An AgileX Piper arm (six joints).
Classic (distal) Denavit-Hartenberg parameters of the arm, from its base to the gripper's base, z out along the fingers. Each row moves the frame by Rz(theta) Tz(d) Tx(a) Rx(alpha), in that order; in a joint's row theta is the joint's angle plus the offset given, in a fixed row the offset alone. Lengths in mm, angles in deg.
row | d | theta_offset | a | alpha
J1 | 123 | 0 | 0 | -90
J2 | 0 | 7.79 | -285.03 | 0
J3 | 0 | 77.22 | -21.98 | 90
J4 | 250.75 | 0 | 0 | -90
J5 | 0 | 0 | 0 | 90
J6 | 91 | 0 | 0 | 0
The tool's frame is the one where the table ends.
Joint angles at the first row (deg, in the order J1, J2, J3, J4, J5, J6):
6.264, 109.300, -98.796, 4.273, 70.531, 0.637
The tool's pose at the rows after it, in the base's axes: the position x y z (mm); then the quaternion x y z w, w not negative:
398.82 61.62 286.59 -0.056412 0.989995 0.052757 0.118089
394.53 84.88 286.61 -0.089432 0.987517 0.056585 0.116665
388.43 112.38 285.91 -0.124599 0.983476 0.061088 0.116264
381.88 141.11 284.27 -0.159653 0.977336 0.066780 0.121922
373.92 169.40 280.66 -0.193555 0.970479 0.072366 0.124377
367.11 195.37 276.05 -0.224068 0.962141 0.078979 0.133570
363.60 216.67 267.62 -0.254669 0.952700 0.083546 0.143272
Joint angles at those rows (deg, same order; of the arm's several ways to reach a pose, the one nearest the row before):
7.668, 109.299, -98.794, 5.253, 70.531, 0.000
11.003, 109.299, -98.795, 5.364, 70.532, -0.516
14.991, 109.415, -98.794, 5.417, 70.225, -0.652
19.141, 109.718, -98.795, 5.467, 68.990, -0.700
23.241, 110.294, -98.796, 5.521, 67.827, -0.699
26.910, 111.066, -98.796, 5.578, 65.685, -0.846
29.714, 112.389, -98.795, 5.627, 63.061, -1.959

